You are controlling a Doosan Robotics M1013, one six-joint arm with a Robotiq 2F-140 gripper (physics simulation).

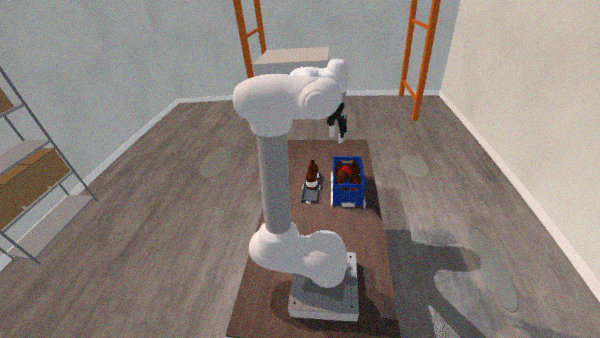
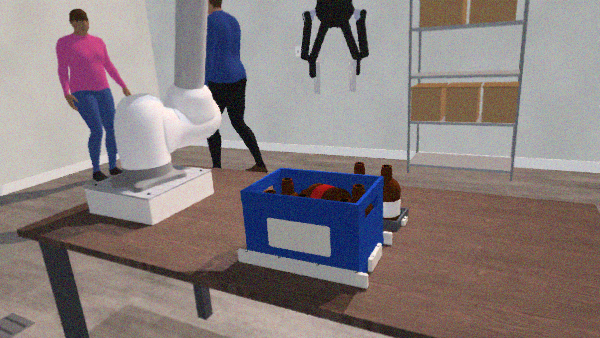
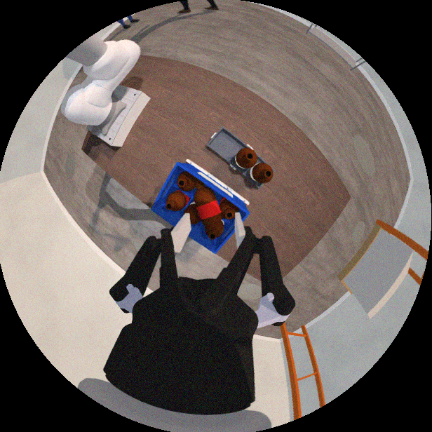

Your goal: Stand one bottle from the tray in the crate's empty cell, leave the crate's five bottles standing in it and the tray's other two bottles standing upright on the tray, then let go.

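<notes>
A brown bottle with a red label lies tilted on its side across other bottles in the blue crate. Several bottles stand in the crate, among them one at a corner and one beside it; the lying bottle partly hides others and the cells. Two white-labelled bottles stand upright at one end of the grey tray. My gripper is open and empty, high above the crate.
White strips edge the crate's foot on the brown table. The arm's white base stands on the table. Two people and a shelf unit are beyond it.
</notes>
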